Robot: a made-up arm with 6 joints.
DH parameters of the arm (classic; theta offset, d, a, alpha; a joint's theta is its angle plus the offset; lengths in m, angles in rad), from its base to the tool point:
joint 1: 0 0.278 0 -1.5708
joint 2: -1.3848 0 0.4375 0
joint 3: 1.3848 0 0.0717 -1.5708
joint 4: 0 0.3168 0 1.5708
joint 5: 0 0 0.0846 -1.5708
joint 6: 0 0.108 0 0
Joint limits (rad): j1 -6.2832..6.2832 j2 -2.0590..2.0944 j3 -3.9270..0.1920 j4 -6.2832..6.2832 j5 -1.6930..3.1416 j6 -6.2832..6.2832
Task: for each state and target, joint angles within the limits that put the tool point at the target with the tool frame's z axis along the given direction. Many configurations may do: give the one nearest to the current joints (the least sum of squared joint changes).
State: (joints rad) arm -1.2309 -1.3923 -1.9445 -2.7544 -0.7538 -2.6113
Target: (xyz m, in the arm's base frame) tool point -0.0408 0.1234 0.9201 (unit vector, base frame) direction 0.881 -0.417 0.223
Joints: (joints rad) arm -0.8288 -0.7251 -2.2129 -2.7287 -1.1583 -2.6113
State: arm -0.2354 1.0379 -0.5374 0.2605 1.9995 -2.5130
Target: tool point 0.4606 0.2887 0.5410 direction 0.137 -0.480 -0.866
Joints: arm 0.6448 0.1776 -1.4239 -0.4880 1.4641 -2.5130
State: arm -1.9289 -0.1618 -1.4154 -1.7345 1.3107 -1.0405
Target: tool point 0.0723 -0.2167 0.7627 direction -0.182 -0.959 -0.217
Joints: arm -1.3295 -0.7121 -0.9093 -0.9981 0.5040 -1.0405
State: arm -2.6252 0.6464 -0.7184 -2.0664 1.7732 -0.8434
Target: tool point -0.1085 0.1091 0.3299 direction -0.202 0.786 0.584
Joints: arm -2.9812 0.5762 0.1582 -1.1762 2.0749 -0.8434
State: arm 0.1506 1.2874 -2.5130 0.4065 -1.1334 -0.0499
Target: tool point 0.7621 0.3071 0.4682 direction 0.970 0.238 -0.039
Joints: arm 0.4641 0.9696 -2.1482 0.5821 -0.4145 -0.0499
